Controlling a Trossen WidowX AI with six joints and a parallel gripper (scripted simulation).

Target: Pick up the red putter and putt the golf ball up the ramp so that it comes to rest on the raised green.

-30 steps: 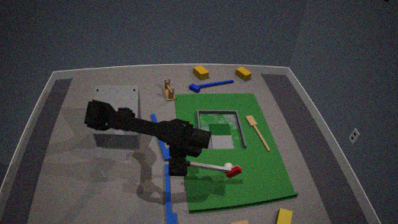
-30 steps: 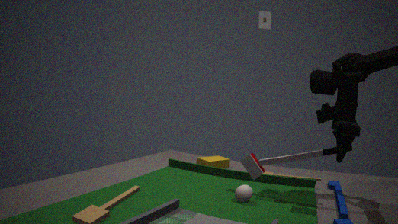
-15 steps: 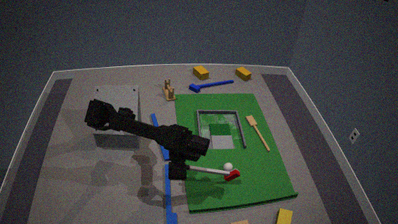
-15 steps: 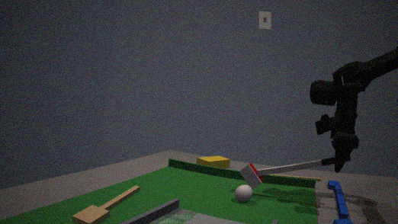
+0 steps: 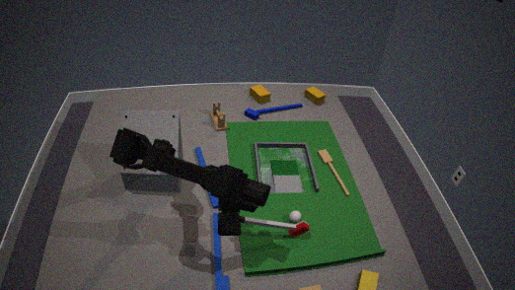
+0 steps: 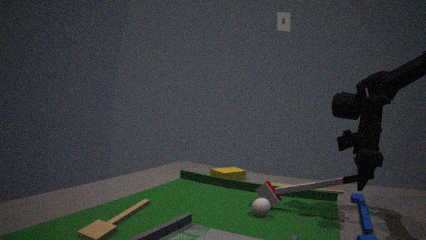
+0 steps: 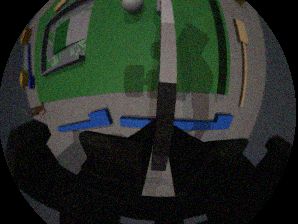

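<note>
Now: the red putter 120 mm ahead of my gripper tip, 10 mm to the right of it and 10 mm below it. From my gripper tip the other things lie so: white golf ball 230 mm ahead, 30 mm to the left, 50 mm below; blue putter 310 mm ahead, 630 mm to the left, 60 mm below; yellow block 390 mm ahead, 290 mm to the right, 60 mm below.
</note>
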